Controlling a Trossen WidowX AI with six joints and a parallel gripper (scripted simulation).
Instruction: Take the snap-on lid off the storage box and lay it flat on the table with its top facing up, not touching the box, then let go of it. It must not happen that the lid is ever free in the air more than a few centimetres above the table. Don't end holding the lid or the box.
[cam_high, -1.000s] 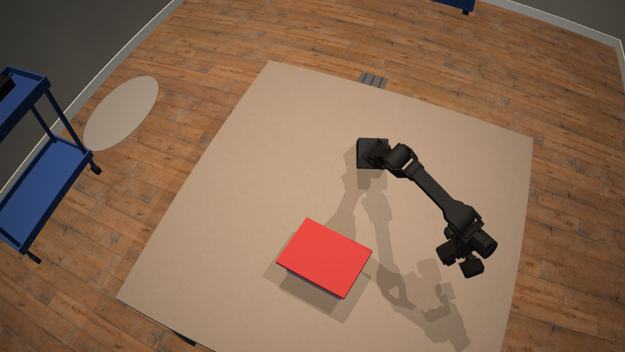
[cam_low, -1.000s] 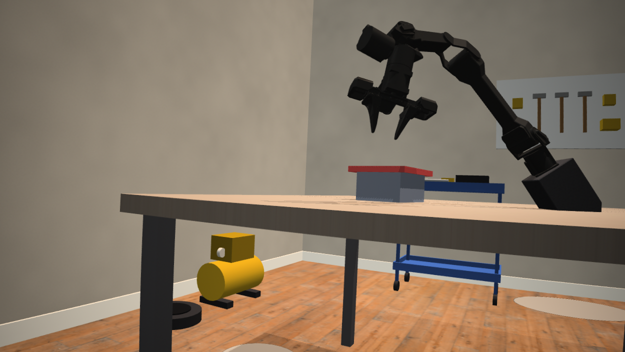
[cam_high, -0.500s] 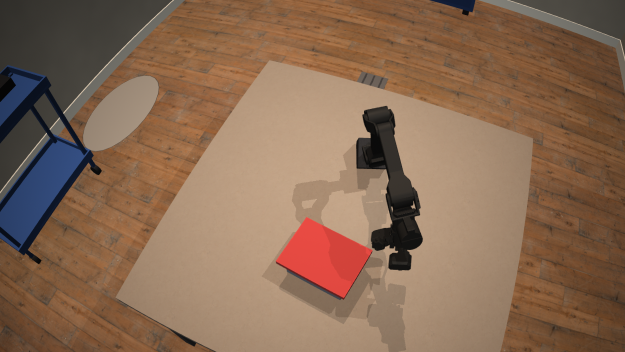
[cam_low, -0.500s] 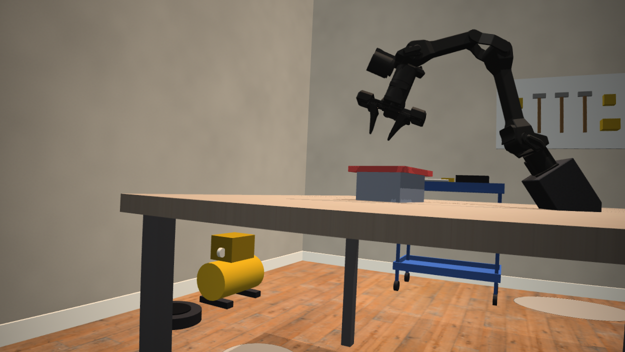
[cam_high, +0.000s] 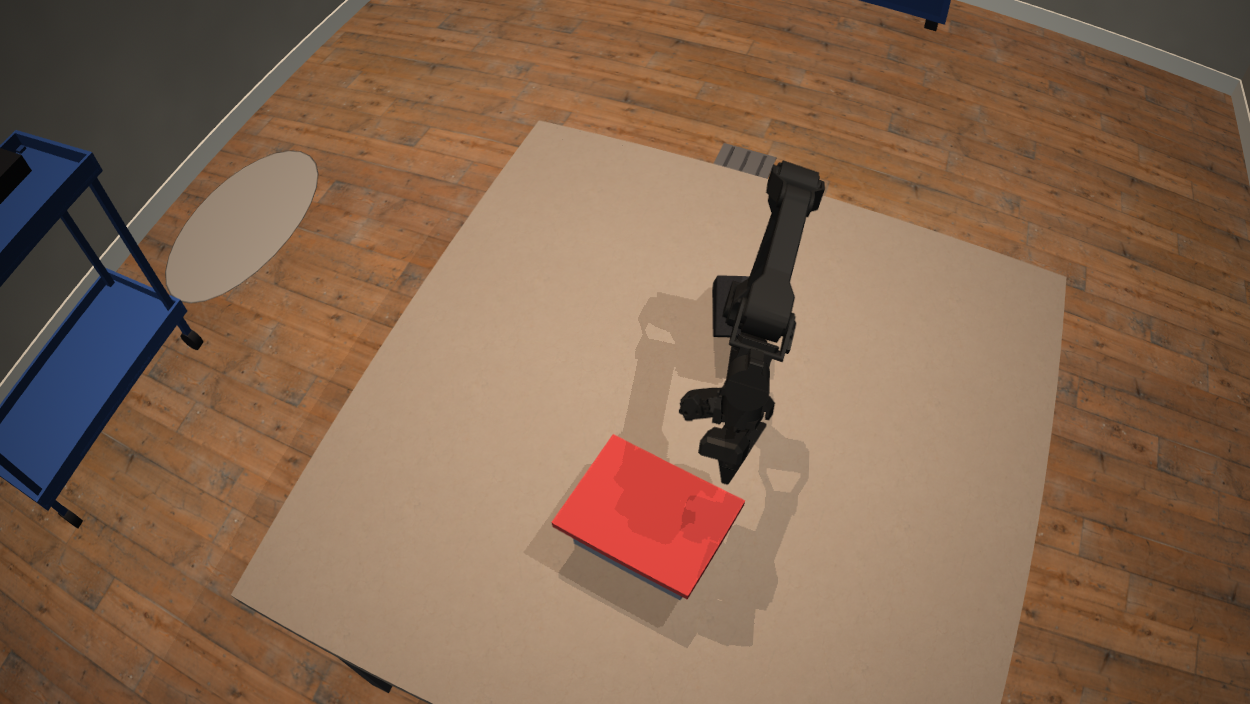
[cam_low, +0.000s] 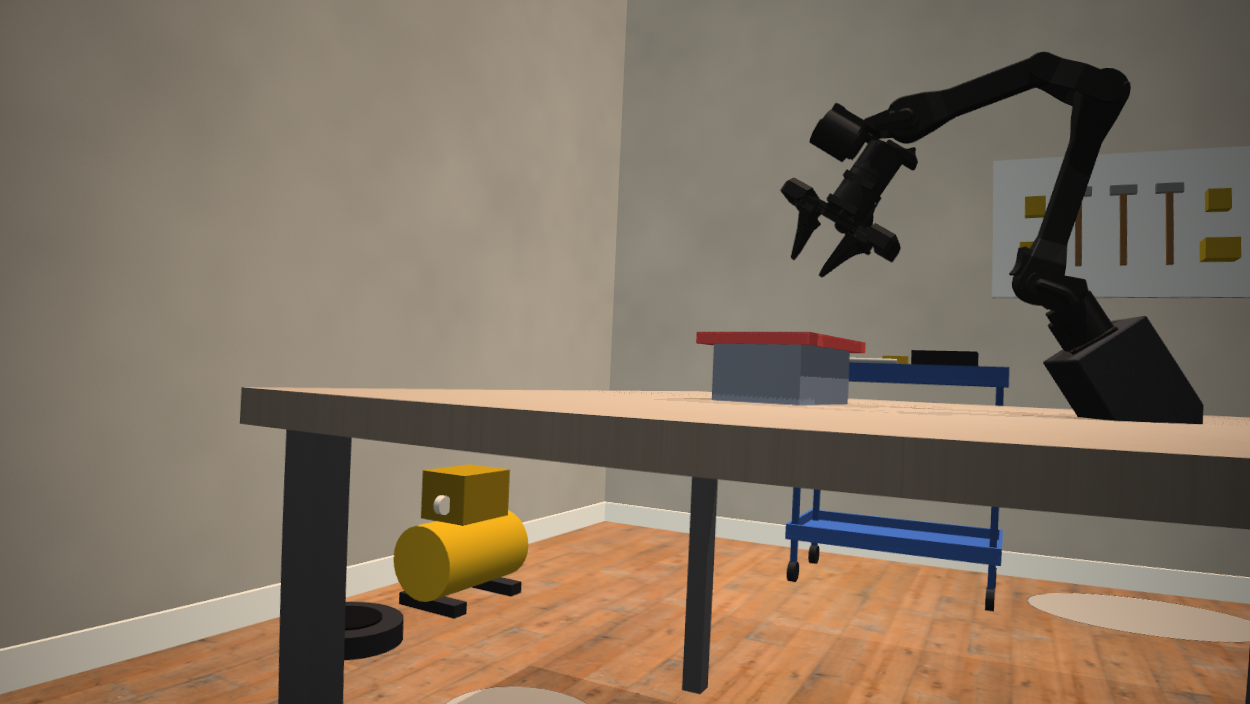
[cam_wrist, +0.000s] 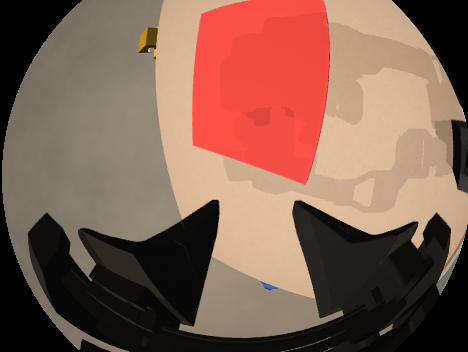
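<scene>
The red lid is 130 mm below my hand, 100 mm to the right of it and 80 mm ahead of it. Round my hand: storage box: 180 mm below, 100 mm to the right, 80 mm ahead.
</scene>
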